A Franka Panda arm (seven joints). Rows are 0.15 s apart.
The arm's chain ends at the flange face. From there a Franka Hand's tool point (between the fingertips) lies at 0.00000 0.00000 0.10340 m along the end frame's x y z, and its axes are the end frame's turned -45 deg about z.
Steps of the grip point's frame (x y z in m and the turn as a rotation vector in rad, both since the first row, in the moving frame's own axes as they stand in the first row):
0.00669, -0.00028, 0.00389, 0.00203, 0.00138, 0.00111
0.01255, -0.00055, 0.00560, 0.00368, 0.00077, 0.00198
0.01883, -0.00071, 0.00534, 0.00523, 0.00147, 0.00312
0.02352, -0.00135, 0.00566, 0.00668, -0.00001, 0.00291
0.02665, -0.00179, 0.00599, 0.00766, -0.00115, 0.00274
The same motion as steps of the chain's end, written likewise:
0.00458, -0.00468, 0.00389, 0.00241, -0.00046, 0.00111
0.00870, -0.00894, 0.00560, 0.00315, -0.00206, 0.00198
0.01309, -0.01333, 0.00534, 0.00474, -0.00266, 0.00312
0.01616, -0.01710, 0.00566, 0.00472, -0.00473, 0.00291
0.01822, -0.01963, 0.00599, 0.00460, -0.00623, 0.00274

